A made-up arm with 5 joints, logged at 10 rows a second.
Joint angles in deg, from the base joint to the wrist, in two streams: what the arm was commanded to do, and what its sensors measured. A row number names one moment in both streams.
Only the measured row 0 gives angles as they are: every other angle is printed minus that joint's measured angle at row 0.
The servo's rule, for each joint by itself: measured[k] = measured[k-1] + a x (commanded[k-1-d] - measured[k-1]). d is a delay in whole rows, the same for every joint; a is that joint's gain. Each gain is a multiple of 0.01, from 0.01 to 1. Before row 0 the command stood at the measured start. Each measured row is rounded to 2 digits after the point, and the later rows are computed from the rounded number. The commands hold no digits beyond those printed.
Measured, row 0: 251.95 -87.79 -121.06 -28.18 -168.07
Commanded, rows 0 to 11: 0.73 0.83 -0.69 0.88 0.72; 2.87 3.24 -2.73 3.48 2.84; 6.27 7.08 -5.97 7.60 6.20; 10.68 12.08 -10.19 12.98 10.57; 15.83 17.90 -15.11 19.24 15.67; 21.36 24.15 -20.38 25.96 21.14; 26.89 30.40 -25.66 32.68 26.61; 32.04 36.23 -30.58 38.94 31.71; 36.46 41.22 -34.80 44.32 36.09; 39.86 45.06 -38.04 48.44 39.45; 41.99 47.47 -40.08 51.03 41.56; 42.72 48.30 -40.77 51.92 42.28
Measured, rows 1 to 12: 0.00 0.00 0.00 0.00 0.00; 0.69 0.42 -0.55 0.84 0.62; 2.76 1.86 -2.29 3.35 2.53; 6.09 4.52 -5.23 7.39 5.69; 10.45 8.38 -9.20 12.70 9.89; 15.56 13.24 -13.93 18.91 14.86; 21.07 18.80 -19.09 25.61 20.26; 26.60 24.72 -24.35 32.33 25.72; 31.77 30.59 -29.33 38.61 30.87; 36.23 36.01 -33.71 44.03 35.36; 39.68 40.63 -37.17 48.22 38.88; 41.87 44.12 -39.50 50.89 41.18
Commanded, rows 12 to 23: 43.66 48.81 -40.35 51.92 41.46; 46.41 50.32 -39.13 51.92 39.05; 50.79 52.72 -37.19 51.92 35.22; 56.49 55.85 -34.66 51.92 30.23; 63.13 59.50 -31.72 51.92 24.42; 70.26 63.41 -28.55 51.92 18.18; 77.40 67.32 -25.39 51.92 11.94; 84.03 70.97 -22.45 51.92 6.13; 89.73 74.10 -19.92 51.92 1.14; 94.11 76.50 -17.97 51.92 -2.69; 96.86 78.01 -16.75 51.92 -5.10; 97.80 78.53 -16.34 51.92 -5.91
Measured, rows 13 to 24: 42.68 46.25 -40.52 51.87 42.13; 43.61 47.56 -40.38 51.92 41.55; 46.27 48.97 -39.38 51.92 39.40; 50.56 50.88 -37.63 51.92 35.81; 56.19 53.41 -35.25 51.92 31.01; 62.78 56.52 -32.43 51.92 25.34; 69.89 60.03 -29.33 51.92 19.18; 77.02 63.75 -26.18 51.92 12.95; 83.68 67.43 -23.20 51.92 7.08; 89.43 70.83 -20.58 51.92 1.97; 93.88 73.72 -18.49 51.92 -2.04; 96.71 75.91 -17.10 51.92 -4.67
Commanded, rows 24 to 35: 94.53 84.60 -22.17 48.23 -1.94; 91.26 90.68 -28.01 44.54 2.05; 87.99 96.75 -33.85 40.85 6.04; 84.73 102.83 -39.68 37.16 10.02; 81.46 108.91 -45.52 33.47 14.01; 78.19 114.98 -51.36 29.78 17.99; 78.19 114.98 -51.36 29.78 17.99; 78.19 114.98 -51.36 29.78 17.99; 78.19 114.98 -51.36 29.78 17.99; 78.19 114.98 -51.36 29.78 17.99; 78.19 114.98 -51.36 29.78 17.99; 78.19 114.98 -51.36 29.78 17.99
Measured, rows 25 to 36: 97.75 77.25 -16.49 51.92 -5.74; 94.69 81.00 -21.03 48.41 -2.47; 91.43 85.94 -26.61 44.73 1.42; 88.16 91.45 -32.40 41.04 5.39; 84.90 97.25 -38.22 37.35 9.37; 81.63 103.20 -44.06 33.66 13.36; 78.36 109.21 -49.90 29.97 17.34; 78.20 112.15 -51.07 29.79 17.90; 78.19 113.59 -51.30 29.78 17.98; 78.19 114.30 -51.35 29.78 17.99; 78.19 114.65 -51.36 29.78 17.99; 78.19 114.82 -51.36 29.78 17.99
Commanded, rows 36 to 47: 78.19 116.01 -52.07 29.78 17.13; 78.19 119.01 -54.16 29.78 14.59; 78.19 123.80 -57.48 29.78 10.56; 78.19 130.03 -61.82 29.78 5.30; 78.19 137.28 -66.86 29.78 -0.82; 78.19 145.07 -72.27 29.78 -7.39; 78.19 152.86 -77.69 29.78 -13.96; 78.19 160.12 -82.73 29.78 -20.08; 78.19 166.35 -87.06 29.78 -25.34; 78.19 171.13 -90.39 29.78 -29.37; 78.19 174.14 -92.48 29.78 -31.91; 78.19 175.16 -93.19 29.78 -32.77
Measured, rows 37 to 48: 78.19 114.90 -51.36 29.78 17.99; 78.19 115.47 -51.93 29.78 17.25; 78.19 117.28 -53.71 29.78 14.96; 78.19 120.61 -56.73 29.78 11.18; 78.19 125.41 -60.80 29.78 6.12; 78.19 131.46 -65.65 29.78 0.15; 78.19 138.40 -70.95 29.78 -6.33; 78.19 145.77 -76.34 29.78 -12.89; 78.19 153.09 -81.45 29.78 -19.07; 78.19 159.85 -85.94 29.78 -24.46; 78.19 165.60 -89.50 29.78 -28.68; 78.19 169.96 -91.88 29.78 -31.46
